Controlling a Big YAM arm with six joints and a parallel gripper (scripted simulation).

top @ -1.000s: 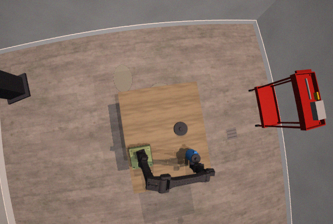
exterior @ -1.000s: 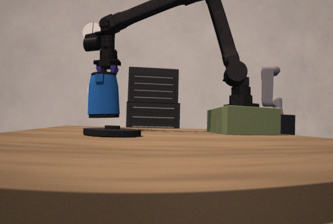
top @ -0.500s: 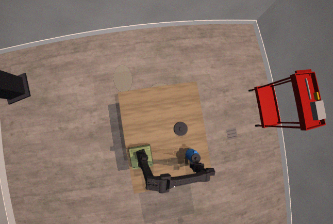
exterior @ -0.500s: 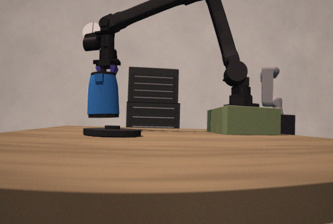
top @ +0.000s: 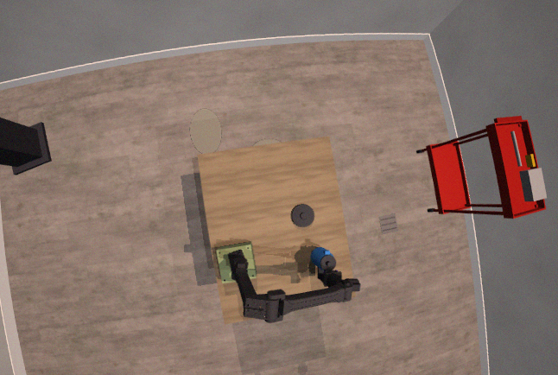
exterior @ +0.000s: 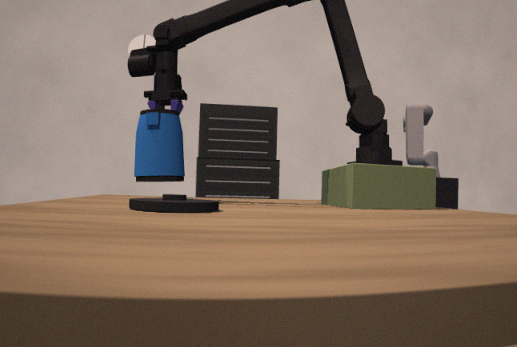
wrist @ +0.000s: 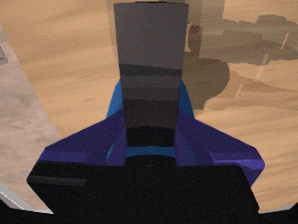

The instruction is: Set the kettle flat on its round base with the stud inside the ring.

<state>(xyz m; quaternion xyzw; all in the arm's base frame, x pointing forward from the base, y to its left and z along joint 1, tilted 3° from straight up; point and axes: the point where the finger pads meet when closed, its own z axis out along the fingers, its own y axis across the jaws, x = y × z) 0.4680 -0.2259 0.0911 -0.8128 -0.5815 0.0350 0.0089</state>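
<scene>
Right now my hand is 10 mm short of the blue kettle, 30 mm to the right of it and 50 mm above it. From my hand the other things lie so: round black base: 10 mm ahead, 340 mm to the left, 170 mm below.
</scene>
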